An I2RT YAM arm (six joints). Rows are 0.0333 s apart.
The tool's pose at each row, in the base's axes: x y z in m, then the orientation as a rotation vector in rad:
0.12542 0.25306 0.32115 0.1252 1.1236 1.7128
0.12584 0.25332 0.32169 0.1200 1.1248 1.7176
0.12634 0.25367 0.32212 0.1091 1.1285 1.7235
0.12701 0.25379 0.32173 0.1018 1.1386 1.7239
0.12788 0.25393 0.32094 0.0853 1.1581 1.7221
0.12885 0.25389 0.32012 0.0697 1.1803 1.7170
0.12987 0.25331 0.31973 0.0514 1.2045 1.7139
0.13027 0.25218 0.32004 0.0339 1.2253 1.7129
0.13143 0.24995 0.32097 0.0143 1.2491 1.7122
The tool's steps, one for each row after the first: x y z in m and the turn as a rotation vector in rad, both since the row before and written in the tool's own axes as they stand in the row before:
-0.00021 0.00009 0.00070 -0.0033 0.0052 0.0021
-0.00013 -0.00005 0.00073 -0.0046 0.0103 0.0012
-0.00006 -0.00075 0.00023 0.0029 0.0104 -0.0004
0.00003 -0.00118 0.00013 0.0055 0.0207 -0.0038
-0.00014 -0.00126 0.00006 0.0088 0.0209 -0.0053
-0.00076 -0.00098 -0.00004 0.0081 0.0243 -0.0041
-0.00117 -0.00004 -0.00041 0.0055 0.0225 -0.0027
-0.00263 -0.00012 -0.00050 0.0063 0.0256 -0.0024

